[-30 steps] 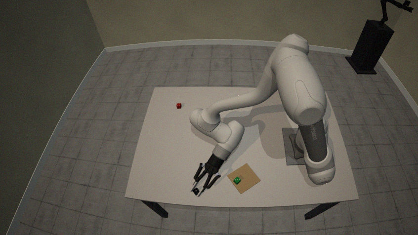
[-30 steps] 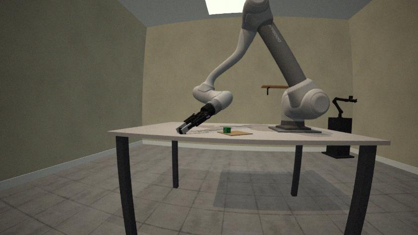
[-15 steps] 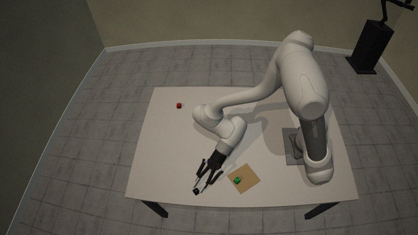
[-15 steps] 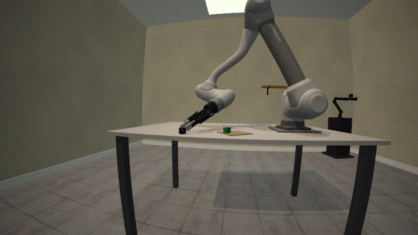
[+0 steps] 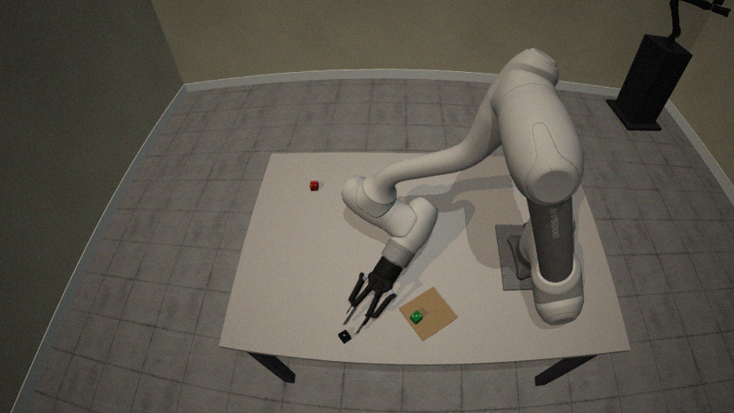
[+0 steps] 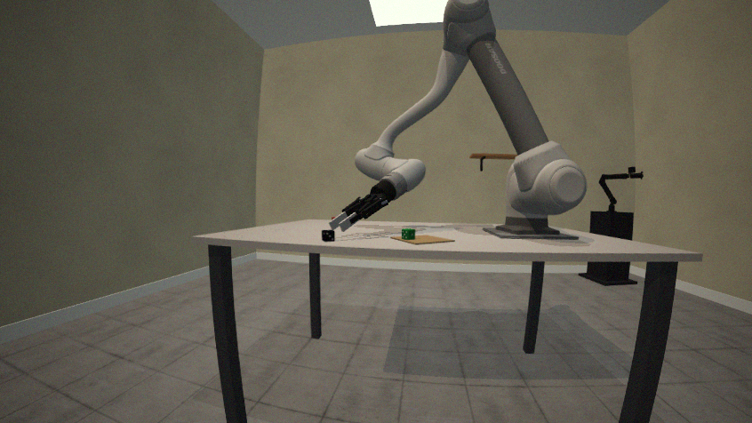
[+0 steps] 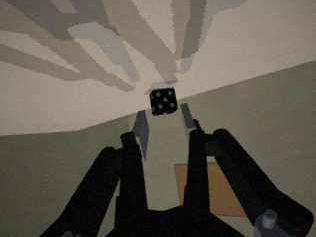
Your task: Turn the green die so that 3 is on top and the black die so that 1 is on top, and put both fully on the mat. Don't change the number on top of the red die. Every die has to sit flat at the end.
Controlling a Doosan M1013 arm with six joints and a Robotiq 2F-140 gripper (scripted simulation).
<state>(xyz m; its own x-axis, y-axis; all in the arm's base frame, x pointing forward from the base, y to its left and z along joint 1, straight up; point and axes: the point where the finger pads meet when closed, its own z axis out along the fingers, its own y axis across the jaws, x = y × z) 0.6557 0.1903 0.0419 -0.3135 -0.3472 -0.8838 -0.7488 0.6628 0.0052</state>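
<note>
Now: hand 40 mm to the right of the black die, 40 mm short of it and 40 mm above it. Also, from my hand: red die 590 mm to the right, 150 mm ahead, 40 mm below; then green die 190 mm behind, 30 mm below, 10 mm to the right; then tan mat 230 mm behind, 50 mm below, 20 mm to the right.
</note>
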